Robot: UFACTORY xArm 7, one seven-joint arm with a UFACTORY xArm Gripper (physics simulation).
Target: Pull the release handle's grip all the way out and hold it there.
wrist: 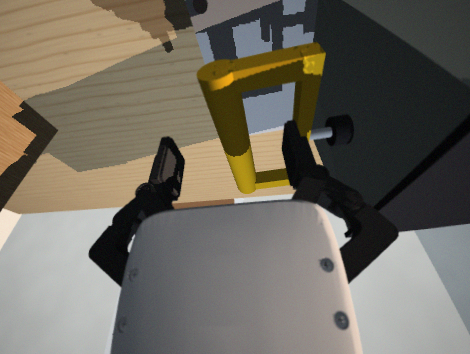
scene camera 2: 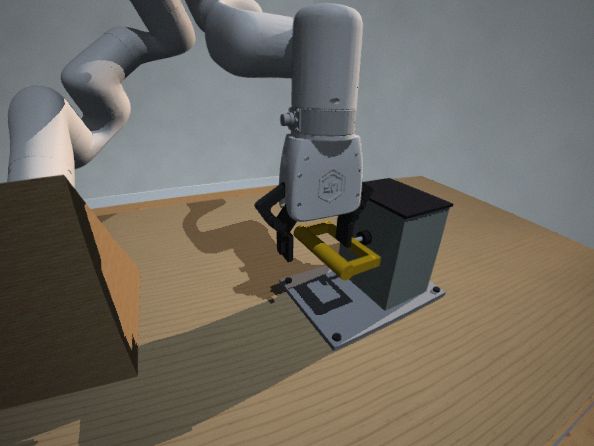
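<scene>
The yellow release handle (scene camera 2: pixel 322 251) (wrist: pixel 225 110) is a rectangular loop with a thick round grip bar on its outer side. A short metal rod joins it to a black collar (scene camera 2: pixel 367 237) (wrist: pixel 343 130) on the dark housing (scene camera 2: pixel 420 260) (wrist: pixel 400 115). My gripper (scene camera 2: pixel 316 248) (wrist: pixel 229 141) is wide open and points down, with nothing held. The grip bar lies between the two fingers in the wrist view, nearer the housing-side finger. That finger is at the loop's opening and overlaps its inner bar in the wrist view. The other finger stands apart, outside the grip bar.
The housing stands on a grey base plate (scene camera 2: pixel 367 315) with black bolts at its corners, on the wooden table (scene camera 2: pixel 450 370). A large brown block (scene camera 2: pixel 55 285) stands at the left in the scene view, away from the gripper. A wall stands behind.
</scene>
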